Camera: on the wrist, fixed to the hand. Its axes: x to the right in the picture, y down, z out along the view.
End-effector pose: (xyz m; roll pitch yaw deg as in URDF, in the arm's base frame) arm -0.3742 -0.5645 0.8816 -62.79 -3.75 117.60
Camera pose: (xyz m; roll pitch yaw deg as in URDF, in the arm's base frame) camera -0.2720 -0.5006 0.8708 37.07 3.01 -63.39
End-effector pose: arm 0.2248 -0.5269 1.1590 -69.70 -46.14 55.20
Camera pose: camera 0.3260 -0.5928 1.1673 42.94 45.52 -126.33
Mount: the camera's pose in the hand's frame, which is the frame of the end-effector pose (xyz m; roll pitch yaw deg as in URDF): 0.0085 -0.0448 -0.1121 -25.66 -1.22 -179.80
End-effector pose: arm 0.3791 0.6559 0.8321 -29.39 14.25 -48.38
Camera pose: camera 0.3019 0.6012 0.7566 3.84 -15.41 131.18
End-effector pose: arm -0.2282 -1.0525 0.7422 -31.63 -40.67 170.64
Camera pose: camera -0.2651 -0.9482 0.6932 5.58 39.52 -9.97
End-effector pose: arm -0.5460 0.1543 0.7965 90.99 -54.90 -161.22
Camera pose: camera -0.5475 0.0346 0.7788 -114.91 55.10 20.91
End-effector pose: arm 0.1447 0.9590 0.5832 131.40 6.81 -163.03
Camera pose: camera 0.1652 0.8464 0.6224 -157.14 -5.85 17.76
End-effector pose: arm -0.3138 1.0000 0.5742 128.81 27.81 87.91
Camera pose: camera -0.4283 1.0282 0.6015 -154.89 -26.89 -91.16
